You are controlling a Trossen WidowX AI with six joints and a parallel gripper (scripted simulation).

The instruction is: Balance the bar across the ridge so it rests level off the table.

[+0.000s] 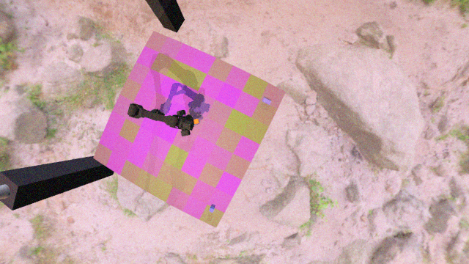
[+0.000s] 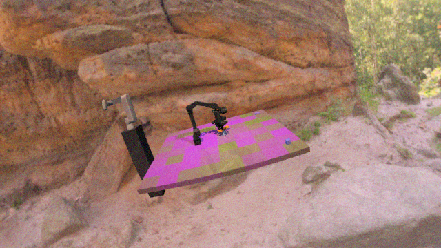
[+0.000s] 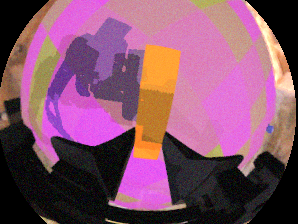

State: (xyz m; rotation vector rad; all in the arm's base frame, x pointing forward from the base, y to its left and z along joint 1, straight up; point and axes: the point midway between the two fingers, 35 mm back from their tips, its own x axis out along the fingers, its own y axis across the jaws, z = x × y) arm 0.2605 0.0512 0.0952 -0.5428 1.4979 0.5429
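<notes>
Right now my gripper tip is 2 cm to the right of the orange bar and 2 cm short of it. Also, from my gripper tip: small purple block (48 cm ahead, 45 cm to the left, 5 cm below); small blue cube (55 cm to the right, 48 cm ahead, 4 cm below).
</notes>
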